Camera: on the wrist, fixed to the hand. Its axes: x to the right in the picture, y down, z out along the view.
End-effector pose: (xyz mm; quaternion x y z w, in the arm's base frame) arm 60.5 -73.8 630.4 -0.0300 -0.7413 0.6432 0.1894
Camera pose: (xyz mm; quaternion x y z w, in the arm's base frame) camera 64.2 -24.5 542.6 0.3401 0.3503 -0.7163 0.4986
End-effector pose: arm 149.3 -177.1 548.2 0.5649 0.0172 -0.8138 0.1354
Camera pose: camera 210.4 -256.9 555.4 0.2077 -0.5998 -0.5619 0.5304
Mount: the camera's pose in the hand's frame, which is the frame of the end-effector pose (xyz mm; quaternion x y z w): -10.5 92.4 -38.8 0.2263 -0.2387 0.6980 0.6361
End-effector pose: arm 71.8 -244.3 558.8 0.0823 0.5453 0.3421 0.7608
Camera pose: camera -4.2 -190.8 597.8 0.6868 0.1852 0.6056 0.3567
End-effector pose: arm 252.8 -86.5 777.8 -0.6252 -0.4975 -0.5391 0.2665
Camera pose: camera 321.8 -157.3 797.4 -0.8133 -0.0657 0.1049 0.5685
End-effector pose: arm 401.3 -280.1 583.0 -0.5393 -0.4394 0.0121 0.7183
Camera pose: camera 462.0 -276.3 502.7 -0.4843 -0.0718 0.7372 0.4656
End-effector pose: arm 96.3 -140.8 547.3 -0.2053 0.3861 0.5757 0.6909
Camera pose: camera -3.8 -152.4 546.3 0.4327 0.3543 0.8101 0.1763
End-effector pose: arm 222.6 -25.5 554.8 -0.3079 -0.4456 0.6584 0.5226
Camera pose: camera 220.9 -30.6 454.2 0.2315 0.0443 -0.9579 0.1638
